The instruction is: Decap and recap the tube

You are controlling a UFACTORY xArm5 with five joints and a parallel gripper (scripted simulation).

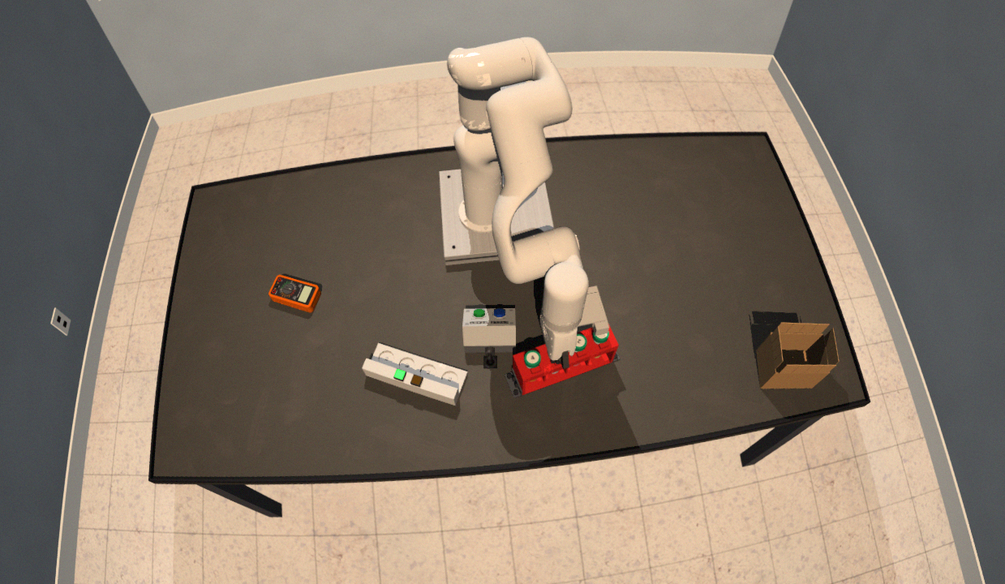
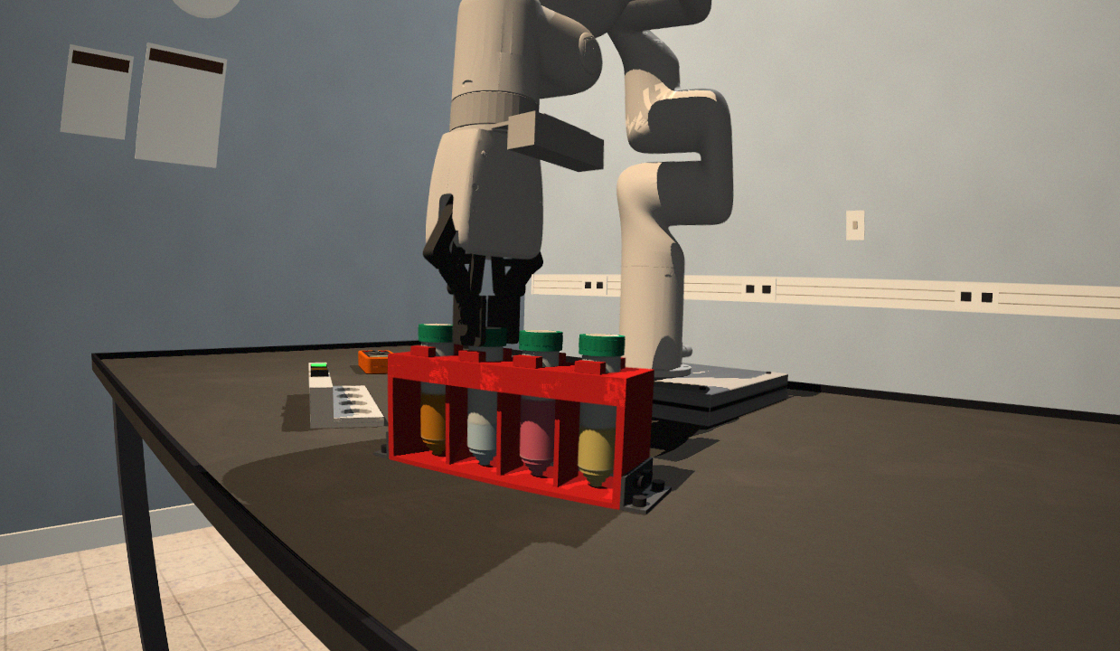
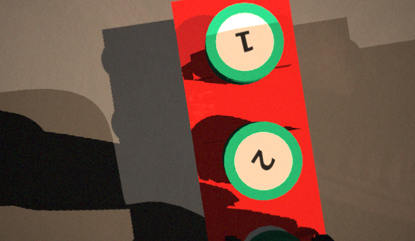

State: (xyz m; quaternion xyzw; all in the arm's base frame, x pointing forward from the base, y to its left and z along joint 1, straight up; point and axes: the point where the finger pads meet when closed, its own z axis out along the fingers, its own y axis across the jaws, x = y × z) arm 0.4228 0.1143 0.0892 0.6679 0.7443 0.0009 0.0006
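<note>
Now: the green key 15 cm to the right of my hand, 13 cm behind it and 6 cm below it. The rest, counted from my hand: blue key 13 cm behind, 11 cm to the right, 6 cm below; key housing 13 cm to the right, 11 cm behind, 7 cm below; table edge 22 cm ahead, 12 cm below, 10 cm to the right.
</note>
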